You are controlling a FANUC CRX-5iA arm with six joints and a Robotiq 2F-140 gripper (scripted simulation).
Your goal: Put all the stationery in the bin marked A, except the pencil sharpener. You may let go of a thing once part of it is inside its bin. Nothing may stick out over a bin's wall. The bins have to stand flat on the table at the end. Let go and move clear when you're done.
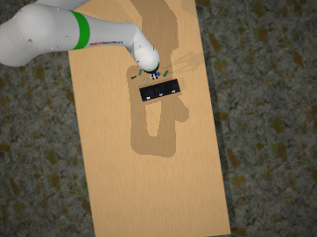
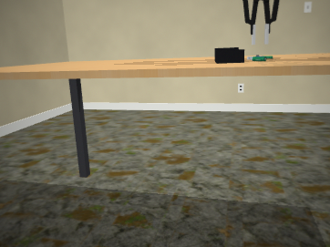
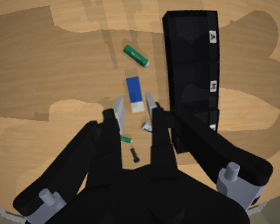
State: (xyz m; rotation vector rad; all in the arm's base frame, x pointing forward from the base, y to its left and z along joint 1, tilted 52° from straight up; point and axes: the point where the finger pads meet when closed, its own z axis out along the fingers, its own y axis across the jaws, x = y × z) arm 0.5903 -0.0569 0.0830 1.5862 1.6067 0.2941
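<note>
Right now the blue eraser is 1 cm to the right of my hand and 8 cm below it. Round my hand: black bin 11 cm ahead, 2 cm to the right, 6 cm below; then small dark item 6 cm behind, 14 cm to the right, 8 cm below; then grey-white pencil sharpener 8 cm to the right, 8 cm below.
</note>
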